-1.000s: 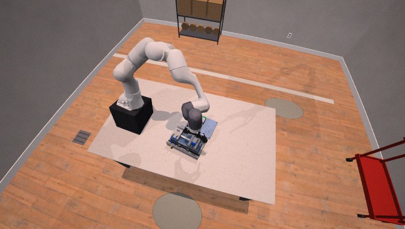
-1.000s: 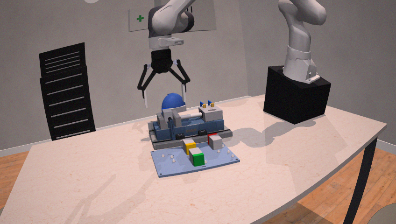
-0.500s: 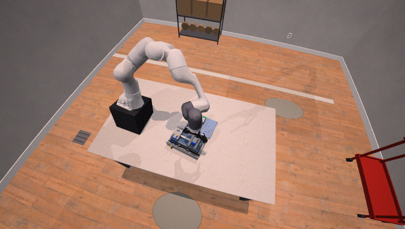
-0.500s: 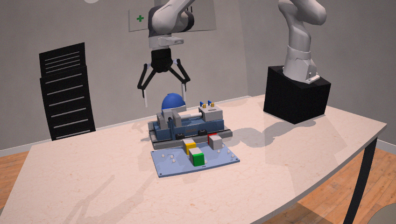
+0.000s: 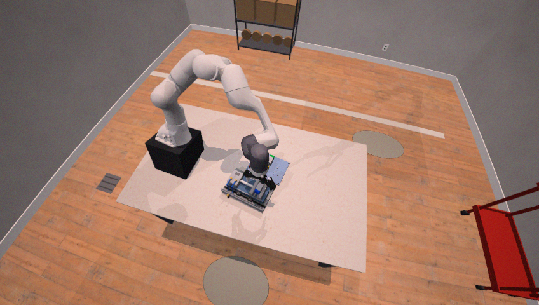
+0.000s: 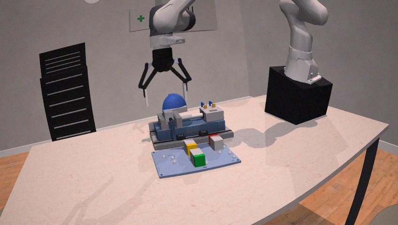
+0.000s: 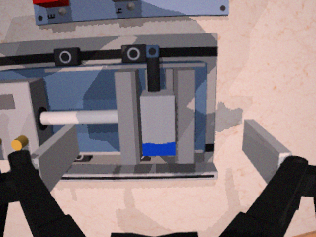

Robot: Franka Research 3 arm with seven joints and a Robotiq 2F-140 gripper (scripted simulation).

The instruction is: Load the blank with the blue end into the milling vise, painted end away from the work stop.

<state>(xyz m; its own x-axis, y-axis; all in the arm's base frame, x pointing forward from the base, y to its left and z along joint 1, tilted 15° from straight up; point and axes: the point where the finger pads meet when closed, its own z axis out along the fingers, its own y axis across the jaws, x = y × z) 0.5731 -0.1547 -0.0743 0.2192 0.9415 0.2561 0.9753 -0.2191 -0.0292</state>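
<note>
My hand is 60 mm above the blue-ended blank. Round my hand: moving jaw 30 mm behind, 10 mm to the left, 80 mm below; then black work stop rod 50 mm to the left, 60 mm below; then fixed jaw 20 mm ahead, 10 mm to the right, 80 mm below.
</note>
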